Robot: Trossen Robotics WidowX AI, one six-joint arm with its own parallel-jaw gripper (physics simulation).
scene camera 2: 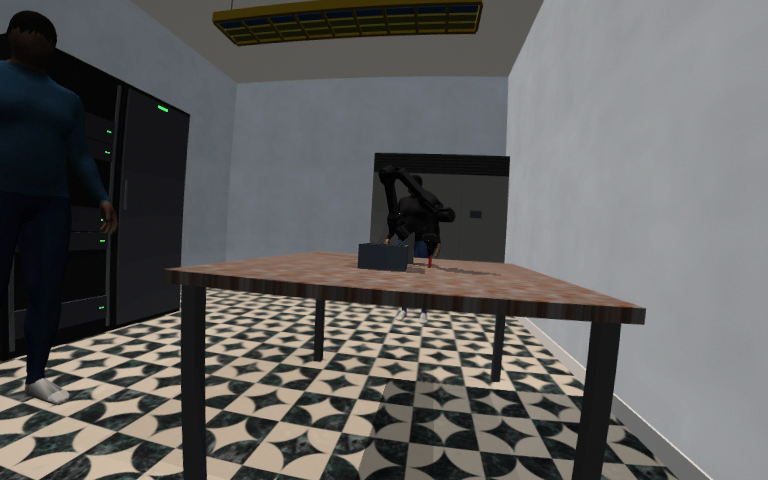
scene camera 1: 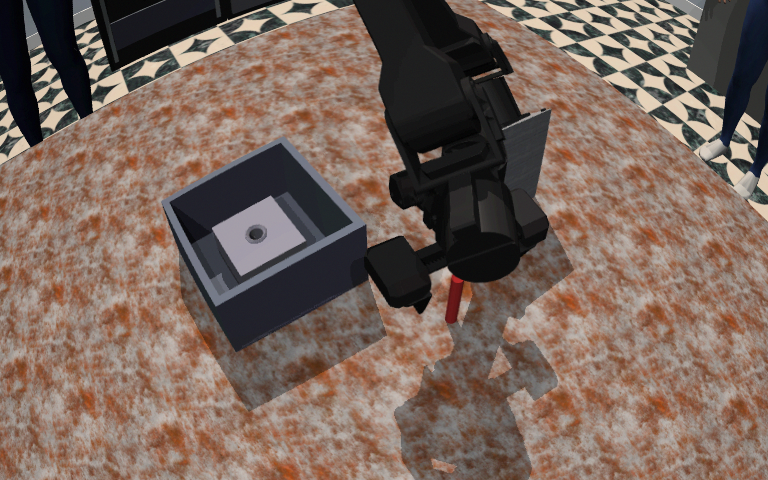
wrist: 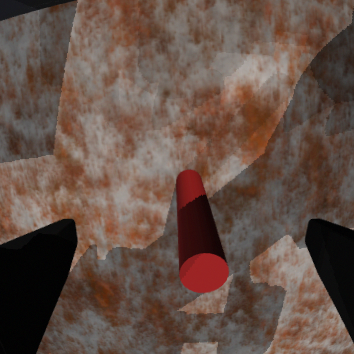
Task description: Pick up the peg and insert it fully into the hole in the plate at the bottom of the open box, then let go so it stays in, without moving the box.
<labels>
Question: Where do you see a dark grey box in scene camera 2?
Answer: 392,257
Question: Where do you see a dark grey box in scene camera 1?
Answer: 332,264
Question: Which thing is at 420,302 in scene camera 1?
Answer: My gripper.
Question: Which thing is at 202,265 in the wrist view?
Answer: A red peg.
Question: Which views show the pale plate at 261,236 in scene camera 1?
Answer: Scene camera 1 only.
</labels>
